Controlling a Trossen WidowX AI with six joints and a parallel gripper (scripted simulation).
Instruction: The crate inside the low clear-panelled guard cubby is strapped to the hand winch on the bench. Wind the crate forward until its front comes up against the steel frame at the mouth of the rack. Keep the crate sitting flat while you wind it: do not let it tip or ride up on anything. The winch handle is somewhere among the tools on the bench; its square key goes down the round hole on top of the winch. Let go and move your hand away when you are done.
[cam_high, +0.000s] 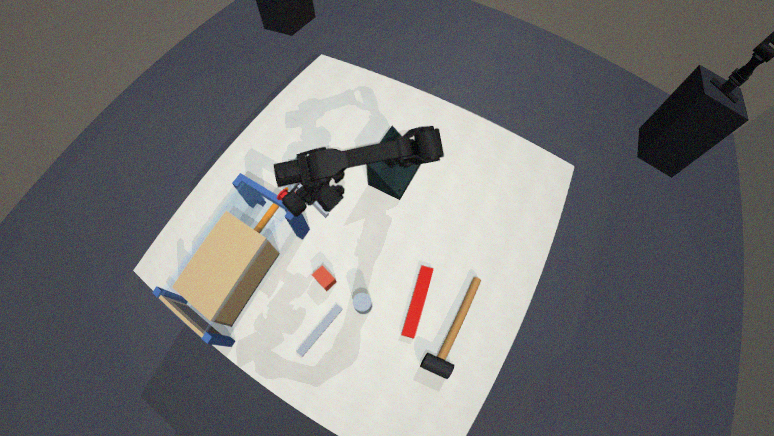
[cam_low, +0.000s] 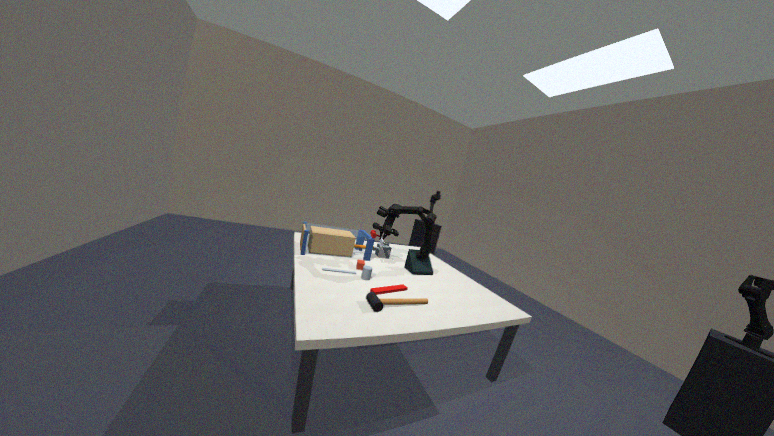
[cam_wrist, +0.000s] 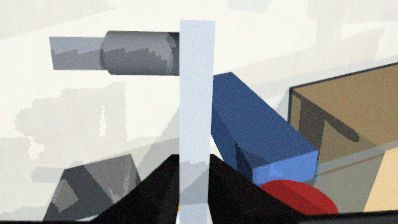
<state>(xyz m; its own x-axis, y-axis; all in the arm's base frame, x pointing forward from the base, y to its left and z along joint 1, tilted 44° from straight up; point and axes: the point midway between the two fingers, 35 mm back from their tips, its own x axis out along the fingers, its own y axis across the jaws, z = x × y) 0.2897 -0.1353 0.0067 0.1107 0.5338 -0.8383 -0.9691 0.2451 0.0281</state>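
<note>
The winch handle is 1 cm ahead of my gripper tip, 1 cm to the right of it and 1 cm above it. From my gripper tip the other things lie so: grey winch 13 cm behind, 16 cm to the right, 14 cm below; then blue frame post 4 cm ahead, 16 cm to the right, 7 cm below; then red knob 3 cm ahead, 5 cm to the right, 2 cm above.
</note>
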